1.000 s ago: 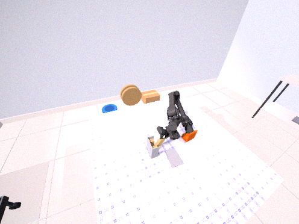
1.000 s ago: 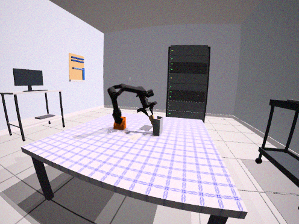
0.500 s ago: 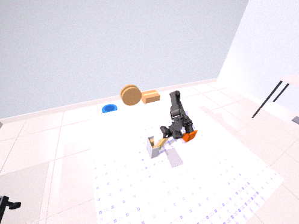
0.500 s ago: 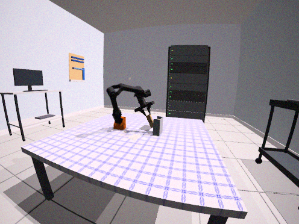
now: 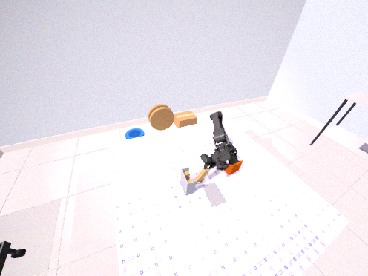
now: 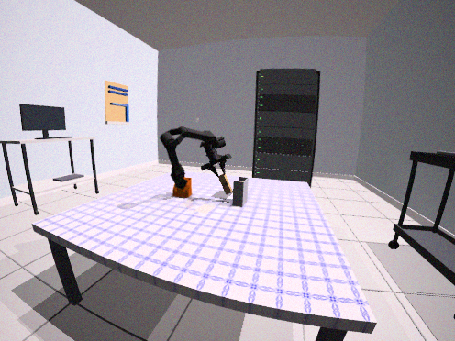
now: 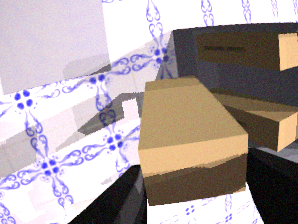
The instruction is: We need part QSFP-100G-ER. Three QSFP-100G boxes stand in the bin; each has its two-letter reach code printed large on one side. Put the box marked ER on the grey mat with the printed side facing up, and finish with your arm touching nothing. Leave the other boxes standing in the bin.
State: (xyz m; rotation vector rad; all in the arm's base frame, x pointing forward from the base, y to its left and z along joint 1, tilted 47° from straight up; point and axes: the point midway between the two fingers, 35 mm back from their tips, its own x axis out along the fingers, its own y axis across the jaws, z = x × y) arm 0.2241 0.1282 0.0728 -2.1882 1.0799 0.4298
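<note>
Now: the tan box marked ER 2 cm ahead of my gripper tip, 1 cm to the right of it and 5 cm below it. Also, from my gripper tip: grey mat 3 cm behind, 10 cm to the left, 15 cm below.
</note>
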